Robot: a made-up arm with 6 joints.
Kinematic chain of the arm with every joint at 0, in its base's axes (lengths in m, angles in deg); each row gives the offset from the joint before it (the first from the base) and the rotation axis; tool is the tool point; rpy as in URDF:
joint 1: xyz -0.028 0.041 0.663 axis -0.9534 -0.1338 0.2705
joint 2: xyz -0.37 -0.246 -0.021 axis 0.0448 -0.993 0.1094
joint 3: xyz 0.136 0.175 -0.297 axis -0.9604 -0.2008 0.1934
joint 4: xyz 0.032 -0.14 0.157 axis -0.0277 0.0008 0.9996
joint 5: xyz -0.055 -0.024 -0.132 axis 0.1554 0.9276 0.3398
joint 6: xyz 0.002 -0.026 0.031 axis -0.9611 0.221 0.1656
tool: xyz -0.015 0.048 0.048 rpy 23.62 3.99 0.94
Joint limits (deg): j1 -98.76..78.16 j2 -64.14..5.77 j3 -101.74..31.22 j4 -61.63..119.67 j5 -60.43..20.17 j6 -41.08..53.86
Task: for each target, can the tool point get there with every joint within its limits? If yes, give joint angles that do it. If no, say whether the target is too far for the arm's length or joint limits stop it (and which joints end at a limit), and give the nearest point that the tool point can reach.
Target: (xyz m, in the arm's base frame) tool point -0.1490 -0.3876 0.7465
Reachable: yes | joints 52.10 -8.67 4.59 97.97 -35.12 3.45
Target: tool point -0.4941 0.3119 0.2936
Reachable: yes | joints -57.34 -13.25 -57.49 50.13 -26.92 -10.46
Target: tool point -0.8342 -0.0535 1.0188
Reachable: no: joint limits stop it (at a limit: joint 1, joint 2, joint 3, joint 5, joint 6) | nearest point -0.7141 0.3279 0.9134 | short by 0.414 m
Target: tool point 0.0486 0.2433 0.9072
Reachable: no: joint limits stop it (at a limit: joint 1, joint 2, joint 3, joint 4, joint 5) | nearest point -0.2118 0.3102 0.7194 | short by 0.328 m
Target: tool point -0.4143 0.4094 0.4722
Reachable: yes | joints -84.72 -12.95 -39.98 30.31 8.36 -8.09
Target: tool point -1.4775 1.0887 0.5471
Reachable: no: too far | nearest point -0.8335 0.5196 0.6423 | short by 0.865 m
